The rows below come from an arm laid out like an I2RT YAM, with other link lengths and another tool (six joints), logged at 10 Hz.
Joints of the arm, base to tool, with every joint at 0 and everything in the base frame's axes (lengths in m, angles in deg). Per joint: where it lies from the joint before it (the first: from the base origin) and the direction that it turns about. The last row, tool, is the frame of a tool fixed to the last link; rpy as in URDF.
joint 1: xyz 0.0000 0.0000 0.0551 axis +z
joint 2: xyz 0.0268 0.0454 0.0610 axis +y
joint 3: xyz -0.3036 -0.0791 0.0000 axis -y
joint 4: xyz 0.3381 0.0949 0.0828 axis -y
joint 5: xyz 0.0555 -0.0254 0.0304 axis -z
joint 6: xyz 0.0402 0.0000 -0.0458 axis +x
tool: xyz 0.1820 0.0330 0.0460 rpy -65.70 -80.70 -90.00
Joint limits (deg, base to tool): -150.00..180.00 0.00..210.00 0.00..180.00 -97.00..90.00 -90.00..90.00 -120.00..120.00
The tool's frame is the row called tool.
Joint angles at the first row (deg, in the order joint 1, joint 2, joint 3, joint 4, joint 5, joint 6):
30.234, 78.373, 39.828, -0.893, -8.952, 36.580
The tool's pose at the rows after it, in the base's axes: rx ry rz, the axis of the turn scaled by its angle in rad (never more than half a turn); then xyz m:
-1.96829, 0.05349, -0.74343, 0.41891, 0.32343, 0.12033
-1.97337, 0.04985, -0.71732, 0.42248, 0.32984, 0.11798
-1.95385, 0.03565, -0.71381, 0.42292, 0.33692, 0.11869
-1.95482, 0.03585, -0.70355, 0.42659, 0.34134, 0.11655
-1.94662, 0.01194, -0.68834, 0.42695, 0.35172, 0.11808
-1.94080, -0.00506, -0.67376, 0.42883, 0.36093, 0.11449
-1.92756, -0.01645, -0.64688, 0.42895, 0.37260, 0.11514
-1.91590, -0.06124, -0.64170, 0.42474, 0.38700, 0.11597
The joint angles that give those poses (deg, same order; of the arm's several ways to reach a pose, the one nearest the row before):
30.235, 79.720, 40.217, 0.000, -8.529, 35.918
30.236, 81.497, 41.880, -0.765, -9.465, 35.775
30.584, 82.341, 42.011, 0.836, -10.178, 35.859
30.674, 83.749, 43.067, 0.885, -10.487, 35.952
31.230, 85.002, 44.281, 1.087, -11.281, 35.529
31.641, 86.871, 45.275, 1.970, -11.980, 35.247
32.198, 88.387, 46.730, 2.033, -13.221, 35.532
33.494, 89.542, 47.402, 3.261, -13.424, 34.663

